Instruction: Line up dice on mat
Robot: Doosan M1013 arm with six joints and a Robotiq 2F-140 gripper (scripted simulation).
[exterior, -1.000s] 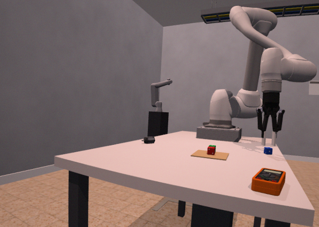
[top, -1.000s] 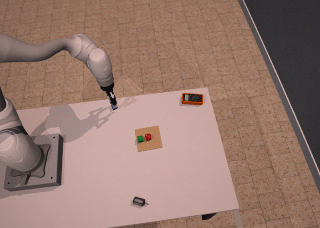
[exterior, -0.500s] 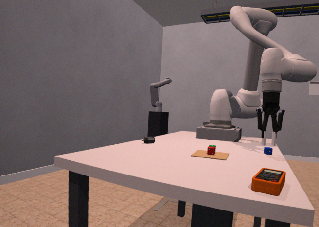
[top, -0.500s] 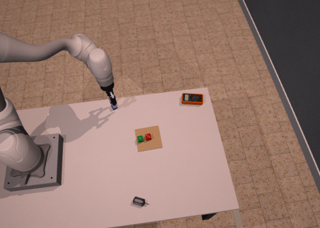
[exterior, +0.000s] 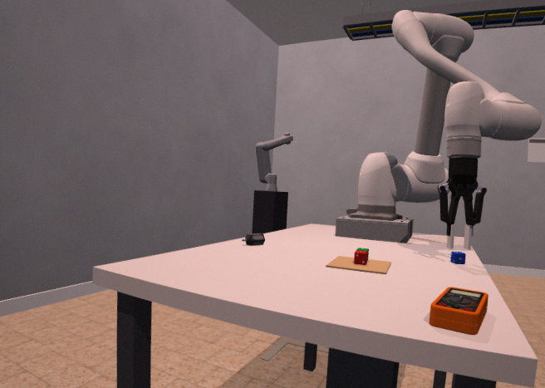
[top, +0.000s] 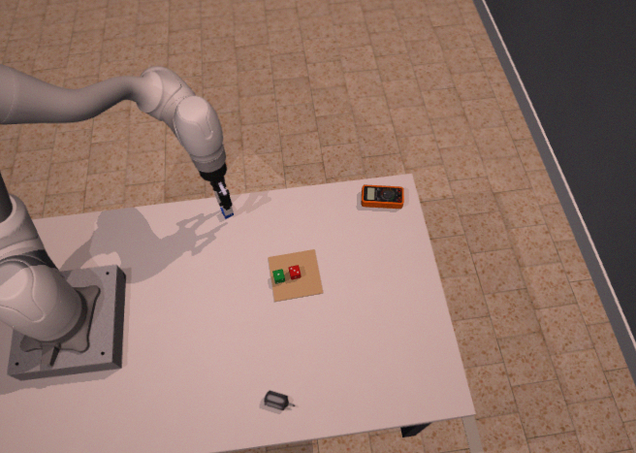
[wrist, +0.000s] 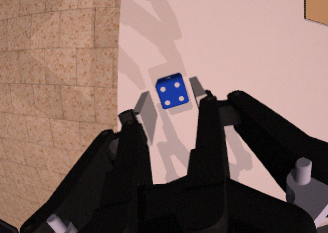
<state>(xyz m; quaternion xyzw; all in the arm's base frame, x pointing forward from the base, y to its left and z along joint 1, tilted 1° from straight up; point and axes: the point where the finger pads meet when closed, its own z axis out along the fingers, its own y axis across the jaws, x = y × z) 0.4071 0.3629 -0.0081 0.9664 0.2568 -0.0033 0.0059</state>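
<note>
The blue die is 60 mm below my hand. Also, from my hand: red die (210 mm to the right, 210 mm ahead, 50 mm below); green die (220 mm to the right, 170 mm ahead, 50 mm below); tan mat (210 mm to the right, 210 mm ahead, 70 mm below).
</note>
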